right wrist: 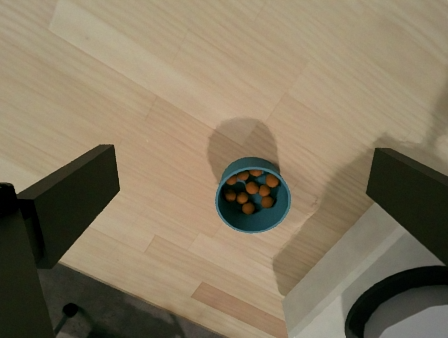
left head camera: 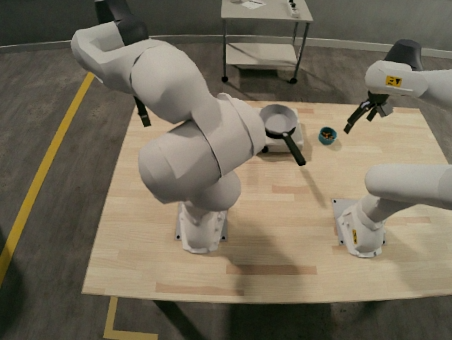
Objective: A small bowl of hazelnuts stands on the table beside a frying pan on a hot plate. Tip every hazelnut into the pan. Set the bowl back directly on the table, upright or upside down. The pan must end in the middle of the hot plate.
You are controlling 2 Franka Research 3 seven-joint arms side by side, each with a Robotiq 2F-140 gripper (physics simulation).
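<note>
A small teal bowl stands upright on the table to the right of the hot plate in the head view, with several hazelnuts inside. The grey frying pan sits on the white hot plate, its black handle pointing toward the robot bases. My right gripper is open and empty above the table, with the bowl below and between its fingers in the wrist view. My left gripper is partly hidden behind the left arm; one dark finger shows, far left of the pan.
The wooden table carries both arm bases. The left arm stretches across the left of the head view and overlaps the hot plate's left side. The right arm is at the right. A white trolley stands beyond the table's far edge.
</note>
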